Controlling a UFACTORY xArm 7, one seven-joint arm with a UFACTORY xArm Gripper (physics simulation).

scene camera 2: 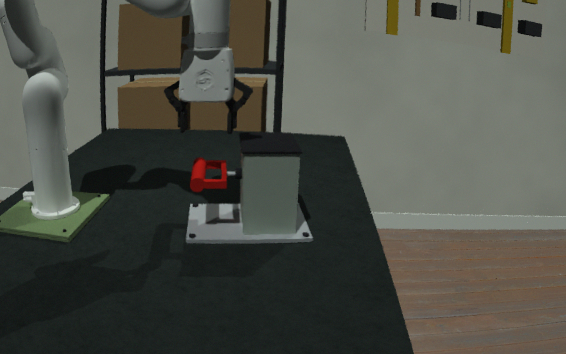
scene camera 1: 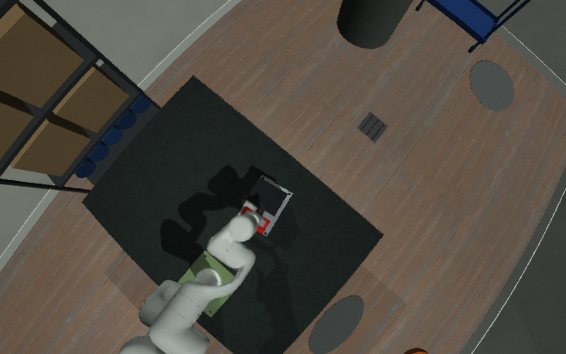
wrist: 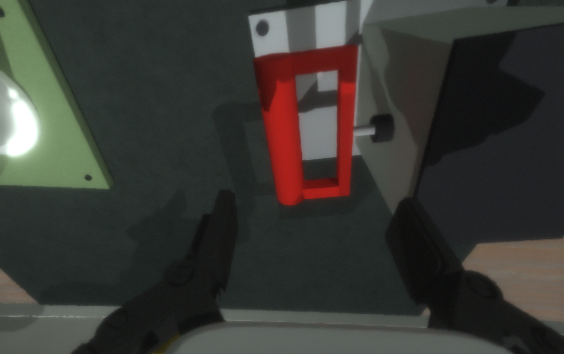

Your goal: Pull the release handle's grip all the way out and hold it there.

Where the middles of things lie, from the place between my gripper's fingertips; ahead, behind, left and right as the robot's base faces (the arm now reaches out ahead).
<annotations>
Now: hand 80 mm short of the base plate (scene camera 2: 208,223) and 190 mm above it.
</annotations>
